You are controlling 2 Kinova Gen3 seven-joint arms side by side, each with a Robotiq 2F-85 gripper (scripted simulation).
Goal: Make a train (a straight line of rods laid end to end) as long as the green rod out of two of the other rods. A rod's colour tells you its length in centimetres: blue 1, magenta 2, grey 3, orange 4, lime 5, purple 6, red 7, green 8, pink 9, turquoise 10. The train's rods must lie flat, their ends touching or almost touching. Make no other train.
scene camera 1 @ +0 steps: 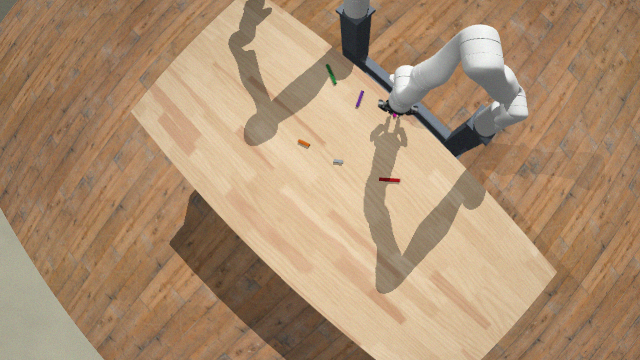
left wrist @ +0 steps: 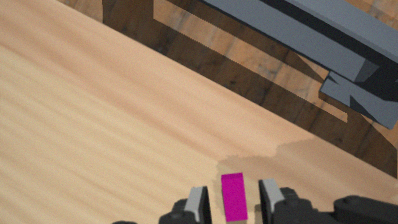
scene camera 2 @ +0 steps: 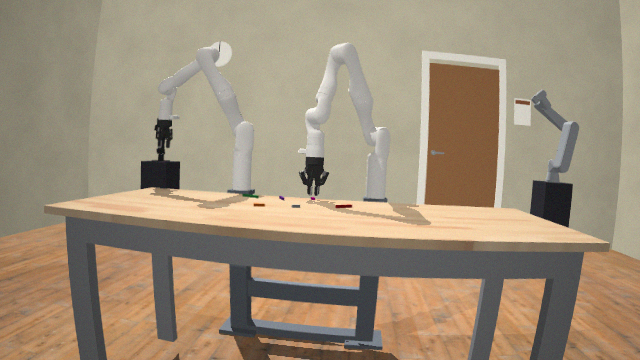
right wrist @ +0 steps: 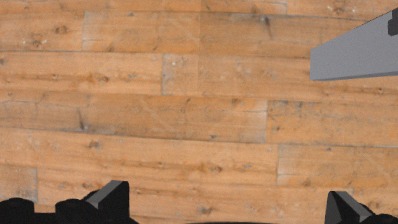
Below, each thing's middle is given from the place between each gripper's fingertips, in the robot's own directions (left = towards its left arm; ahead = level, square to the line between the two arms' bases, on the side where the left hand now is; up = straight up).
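There is the magenta rod [left wrist: 233,189], and my left hand is 30 mm above it.
As for my right gripper, measured from the same magenta rod, it is 220 mm short of the rod and 840 mm to the right of it, and it is also 190 mm above it.
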